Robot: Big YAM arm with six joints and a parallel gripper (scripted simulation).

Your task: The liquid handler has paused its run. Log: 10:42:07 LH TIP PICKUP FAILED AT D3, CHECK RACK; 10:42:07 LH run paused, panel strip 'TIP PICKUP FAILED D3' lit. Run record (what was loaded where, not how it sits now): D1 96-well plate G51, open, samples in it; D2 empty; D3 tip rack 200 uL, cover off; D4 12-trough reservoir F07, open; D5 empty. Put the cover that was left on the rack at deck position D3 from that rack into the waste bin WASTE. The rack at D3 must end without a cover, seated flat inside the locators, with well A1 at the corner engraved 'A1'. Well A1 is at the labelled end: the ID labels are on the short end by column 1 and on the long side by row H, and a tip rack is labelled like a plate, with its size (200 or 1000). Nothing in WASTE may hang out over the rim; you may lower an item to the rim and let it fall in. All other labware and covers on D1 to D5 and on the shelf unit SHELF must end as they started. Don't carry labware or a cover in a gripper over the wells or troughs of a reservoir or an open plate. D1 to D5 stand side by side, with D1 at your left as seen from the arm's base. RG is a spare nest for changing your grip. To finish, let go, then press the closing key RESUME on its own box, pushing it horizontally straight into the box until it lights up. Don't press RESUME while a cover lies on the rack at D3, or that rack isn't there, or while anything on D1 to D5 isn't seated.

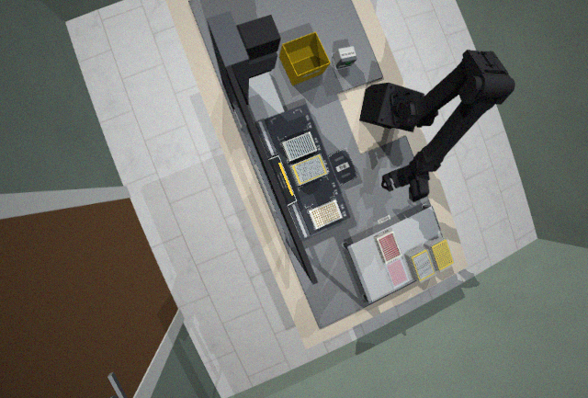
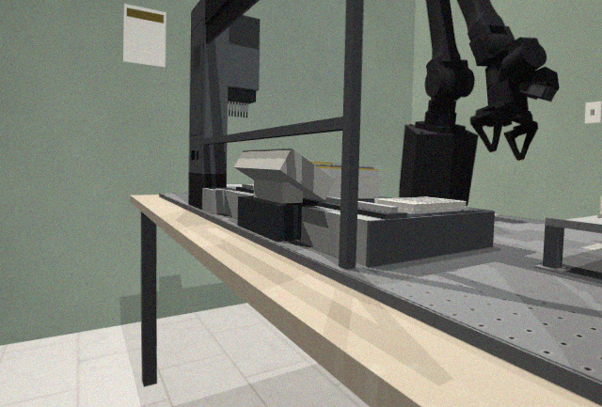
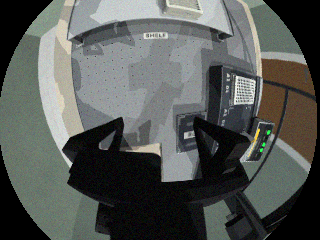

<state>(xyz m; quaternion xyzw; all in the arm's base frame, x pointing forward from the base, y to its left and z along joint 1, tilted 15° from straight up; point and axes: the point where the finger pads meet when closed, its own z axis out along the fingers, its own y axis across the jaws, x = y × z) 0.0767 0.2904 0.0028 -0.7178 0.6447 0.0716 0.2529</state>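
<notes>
Right now the clear cover is 320 mm ahead of my hand, 120 mm to the right of it and 40 mm below it. The rest, counted from my hand: cream plate: 280 mm ahead, 80 mm to the left, 100 mm below; yellow-framed tip rack: 310 mm ahead, 130 mm to the right, 60 mm below; shelf unit: 30 mm behind, 340 mm to the left, 100 mm below.
</notes>
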